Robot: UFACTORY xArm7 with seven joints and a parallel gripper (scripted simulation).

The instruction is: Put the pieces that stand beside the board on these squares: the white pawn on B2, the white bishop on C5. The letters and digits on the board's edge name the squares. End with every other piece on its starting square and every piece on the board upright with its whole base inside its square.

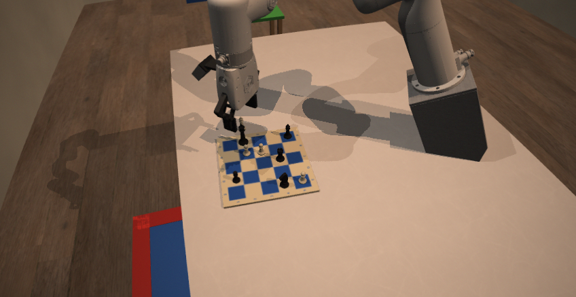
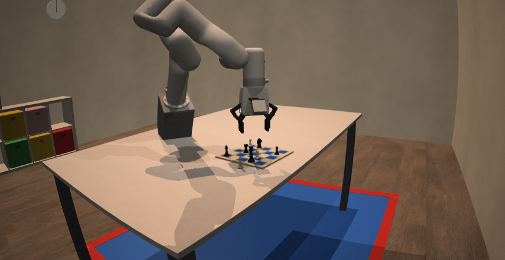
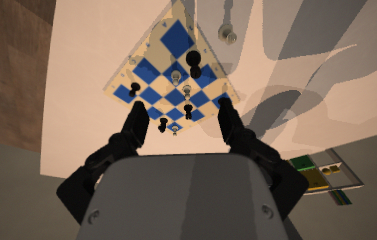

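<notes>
My hand is 8 cm to the left of the white bishop and 10 cm above it. Round my hand: black pawn 4 cm ahead, 10 cm to the left, 10 cm below; chessboard 4 cm behind, 6 cm to the left, 12 cm below; tall black piece 2 cm to the right, 8 cm below.
</notes>
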